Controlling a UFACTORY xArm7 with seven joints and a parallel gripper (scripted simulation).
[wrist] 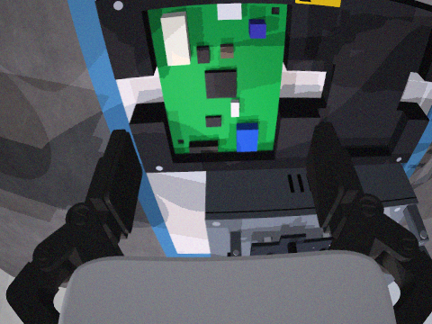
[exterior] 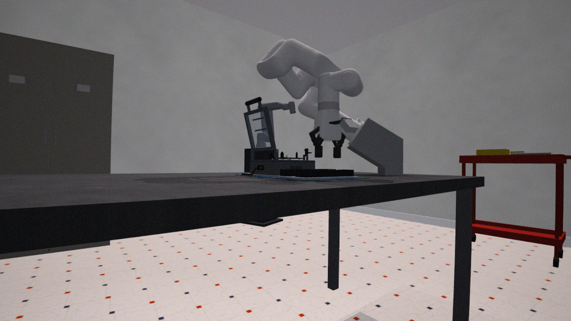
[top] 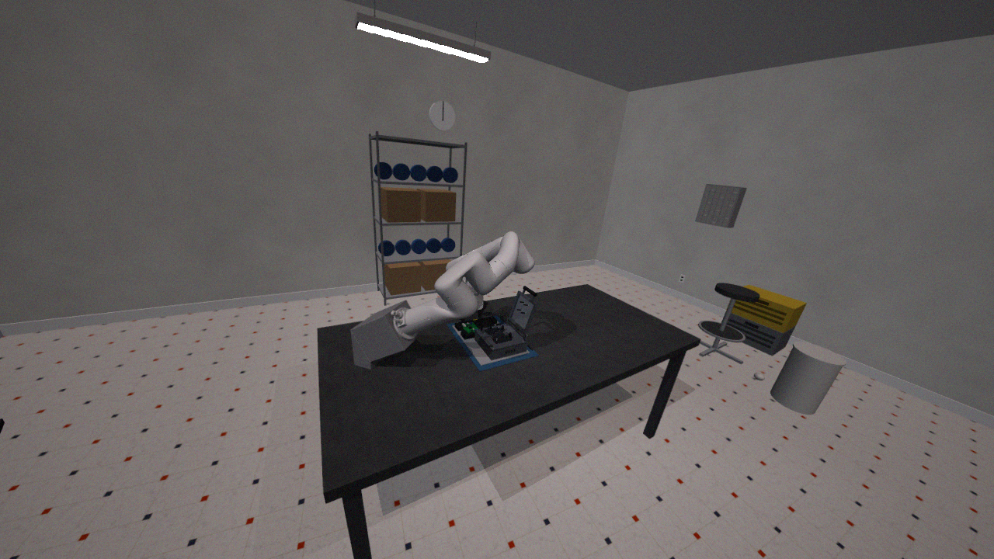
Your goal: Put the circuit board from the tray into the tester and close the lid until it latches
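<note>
Now: the circuit board 6 cm below my hand. From my hand the other things lie so: tester: 16 cm to the right, 4 cm above, 3 cm ahead; lid: 23 cm to the right, 11 cm ahead, 11 cm above; latch hook: 10 cm to the right, 4 cm behind, 1 cm above.
</note>
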